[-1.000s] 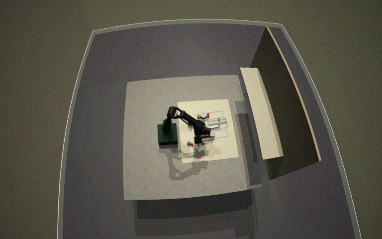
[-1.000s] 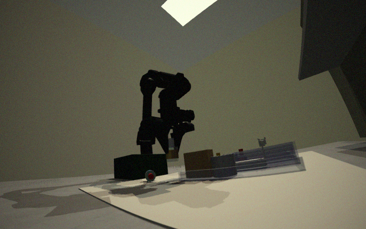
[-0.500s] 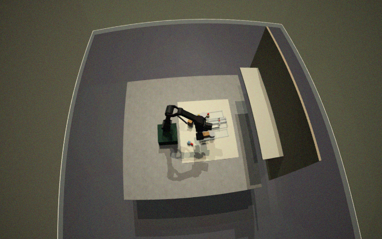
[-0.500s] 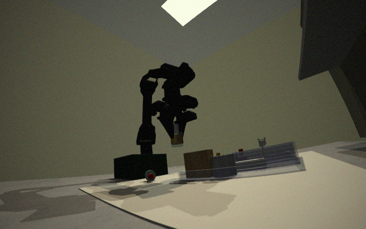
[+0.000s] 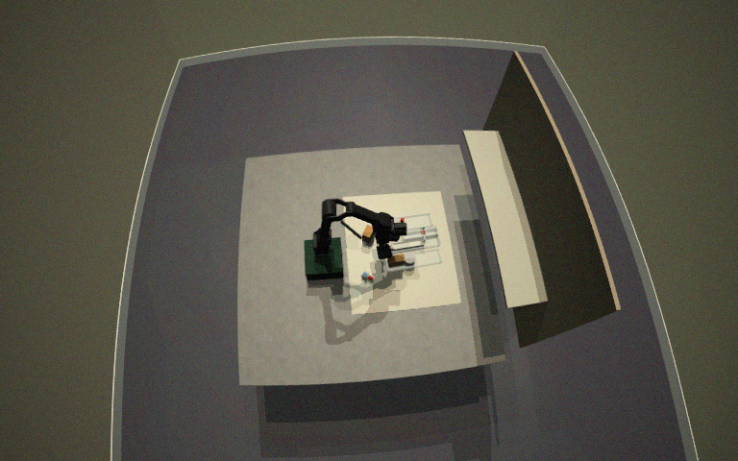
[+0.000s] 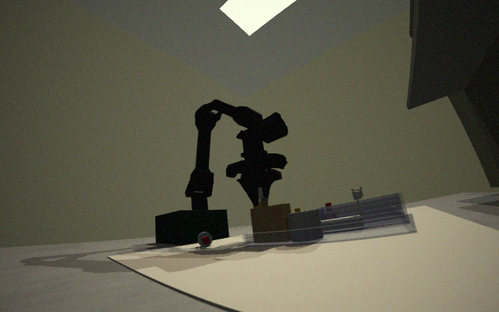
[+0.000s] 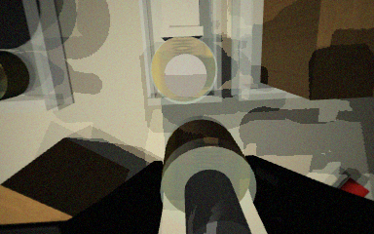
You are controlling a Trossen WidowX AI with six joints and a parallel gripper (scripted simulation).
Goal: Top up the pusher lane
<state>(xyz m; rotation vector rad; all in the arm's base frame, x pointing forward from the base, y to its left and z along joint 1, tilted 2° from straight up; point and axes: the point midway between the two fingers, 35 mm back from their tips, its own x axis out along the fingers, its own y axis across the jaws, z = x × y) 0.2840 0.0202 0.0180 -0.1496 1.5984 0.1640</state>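
Now: the brown box 8 cm ahead of my gripper tip, 6 cm to the right of it and 4 cm below it. Round my gripper tip: long pale shelf: 55 cm ahead, 8 cm to the left, 29 cm above; thin black stick: 15 cm behind, 12 cm to the left, 8 cm below; sprung lane: 18 cm ahead, 7 cm to the left, 6 cm below.
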